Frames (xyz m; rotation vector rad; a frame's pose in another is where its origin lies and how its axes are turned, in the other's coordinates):
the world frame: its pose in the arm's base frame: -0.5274 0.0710 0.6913 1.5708 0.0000 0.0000
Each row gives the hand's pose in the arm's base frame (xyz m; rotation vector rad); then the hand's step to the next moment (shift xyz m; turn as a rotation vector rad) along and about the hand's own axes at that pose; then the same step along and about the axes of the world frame.
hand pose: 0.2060 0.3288 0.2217 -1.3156 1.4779 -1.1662
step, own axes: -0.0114 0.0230 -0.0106 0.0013 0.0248 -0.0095
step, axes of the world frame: -0.0143 -0.0199 -0.0131 -0.0151 -0.0219 -0.0004
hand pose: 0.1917 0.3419 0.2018 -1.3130 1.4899 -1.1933
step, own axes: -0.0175 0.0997 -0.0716 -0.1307 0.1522 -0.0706
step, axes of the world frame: -0.0897 -0.0805 -0.0289 -0.0852 -0.1338 -0.1416
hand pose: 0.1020 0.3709 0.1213 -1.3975 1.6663 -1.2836
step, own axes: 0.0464 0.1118 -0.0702 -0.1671 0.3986 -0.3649
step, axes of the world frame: -0.1160 -0.0735 0.0269 -0.4294 -0.2653 -0.2553
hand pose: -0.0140 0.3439 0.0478 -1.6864 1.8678 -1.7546
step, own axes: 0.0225 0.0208 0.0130 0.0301 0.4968 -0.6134
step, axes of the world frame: -0.0131 -0.0067 0.0298 -0.7357 -0.1372 -0.2527
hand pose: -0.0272 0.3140 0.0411 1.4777 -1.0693 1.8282
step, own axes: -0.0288 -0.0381 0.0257 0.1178 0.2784 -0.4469
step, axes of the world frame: 0.0516 -0.0168 -0.0003 -0.4913 0.0128 -0.2225
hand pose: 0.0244 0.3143 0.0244 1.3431 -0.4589 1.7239
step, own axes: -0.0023 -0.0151 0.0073 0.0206 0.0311 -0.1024
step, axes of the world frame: 0.0166 -0.0029 -0.0020 -0.0860 -0.0100 -0.0662
